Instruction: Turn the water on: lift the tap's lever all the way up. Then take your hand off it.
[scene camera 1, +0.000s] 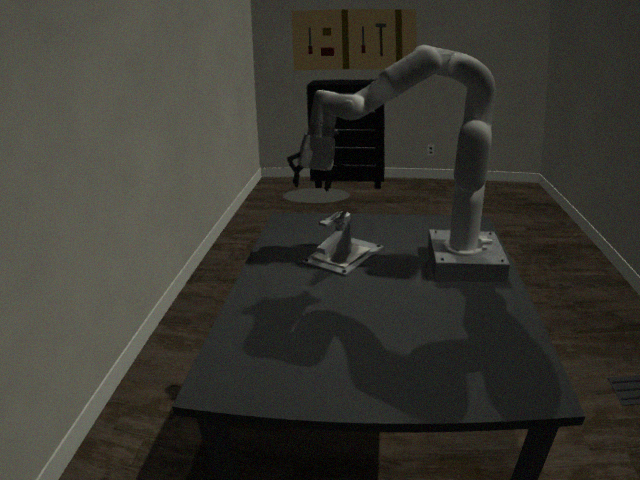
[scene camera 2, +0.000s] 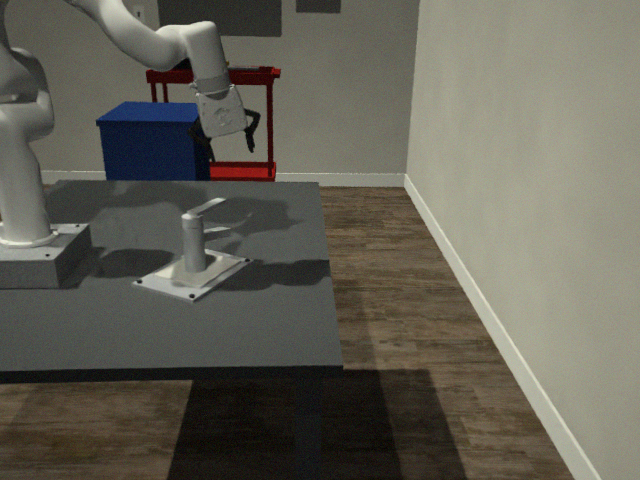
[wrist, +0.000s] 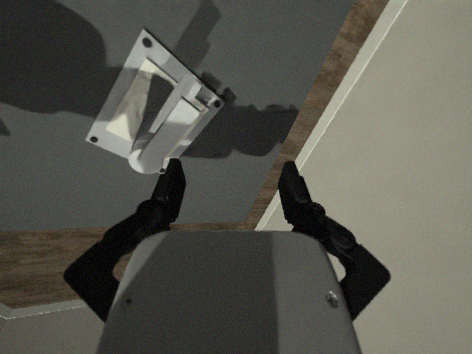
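Seen in the pictures: gripper, fingertip midpoint: (scene camera 1: 311, 188) (scene camera 2: 232, 156) (wrist: 232, 171); arm's base, link origin: (scene camera 1: 463, 247) (scene camera 2: 29, 239).
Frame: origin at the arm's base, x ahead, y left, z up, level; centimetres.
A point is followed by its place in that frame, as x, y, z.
The grey tap (scene camera 1: 342, 249) @(39.1, -4.6, -3.1) (scene camera 2: 194, 246) @(39.2, -9.4, 1.6) (wrist: 137, 162) @(37.9, -6.4, 9.2) stands upright on a pale square base plate (scene camera 1: 330, 268) @(42.5, 3.9, -5.7) (scene camera 2: 168, 288) @(33.9, -15.9, -5.7) (wrist: 105, 117) @(29.9, -7.5, -5.7). Its flat lever (scene camera 1: 329, 221) @(42.6, 1.3, 9.1) (scene camera 2: 208, 205) @(42.0, -2.5, 9.1) (wrist: 172, 127) @(42.5, -0.5, 9.1) juts from the top on the spout's side. In scene camera 2 it slants upward, somewhat steeper than the spout (scene camera 2: 216, 229) @(43.3, 0.3, 2.0) below it. My gripper (scene camera 1: 311, 186) @(47.8, 1.5, 19.9) (scene camera 2: 232, 155) @(47.8, 1.5, 19.9) (wrist: 232, 171) @(47.8, 1.5, 19.9) is open and empty, pointing down. It hangs above the lever and apart from it. In the wrist view the tap is at the upper left, beyond the left finger.
The robot's base block (scene camera 1: 470, 271) @(-0.6, 10.9, -3.0) (scene camera 2: 31, 273) @(4.6, -13.0, -2.9) stands on the grey table (scene camera 1: 279, 387) @(50.2, 59.5, -6.4) (scene camera 2: 258, 335) @(54.3, -35.4, -6.5), to one side of the tap. A black cabinet (scene camera 1: 359, 138), a blue cabinet (scene camera 2: 149, 144) and a red cart (scene camera 2: 269, 118) stand beyond the table. A wall runs along one side.
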